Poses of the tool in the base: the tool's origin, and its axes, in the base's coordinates. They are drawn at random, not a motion.
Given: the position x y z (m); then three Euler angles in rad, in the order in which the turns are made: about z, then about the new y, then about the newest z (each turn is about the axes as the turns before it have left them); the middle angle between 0 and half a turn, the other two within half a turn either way.
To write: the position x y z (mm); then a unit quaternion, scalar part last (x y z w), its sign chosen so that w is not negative. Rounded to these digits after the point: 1 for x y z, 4 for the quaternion.
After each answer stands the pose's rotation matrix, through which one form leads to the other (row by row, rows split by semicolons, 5 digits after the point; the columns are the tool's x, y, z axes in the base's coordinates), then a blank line. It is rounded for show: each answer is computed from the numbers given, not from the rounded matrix.
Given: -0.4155 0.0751 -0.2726 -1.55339 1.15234 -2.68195
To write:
-415.5 75.1 -272.6 0.2914 -0.4604 0.7163 0.4361
-0.44990 -0.89294 0.01590; 0.35640 -0.19584 -0.91358; 0.81888 -0.40535 0.40635

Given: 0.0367 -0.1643 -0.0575 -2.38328 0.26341 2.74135
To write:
36.7 -164.3 -57.5 0.0719 -0.1099 0.1765 0.9755
0.91351 -0.36022 -0.18903; 0.32862 0.92733 -0.17906; 0.23980 0.10145 0.96551

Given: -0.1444 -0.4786 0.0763 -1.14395 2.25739 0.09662
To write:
-144.4 -478.6 76.3 0.5254 0.7355 -0.2139 0.3705
-0.17340 0.93135 0.32019; 0.61428 0.35641 -0.70402; -0.76980 0.07461 -0.63391

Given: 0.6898 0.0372 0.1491 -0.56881 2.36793 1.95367
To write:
689.8 37.2 149.1 0.8821 0.2821 0.2408 0.2904
0.72480 0.35785 0.58874; 0.63759 -0.67218 -0.37637; 0.26105 0.64817 -0.71536

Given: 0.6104 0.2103 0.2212 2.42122 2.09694 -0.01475
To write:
610.4 210.3 221.2 -0.8133 0.2995 0.4656 0.1793
0.38712 -0.65403 -0.64991; -0.32016 -0.75636 0.57045; -0.86466 -0.01275 -0.50220

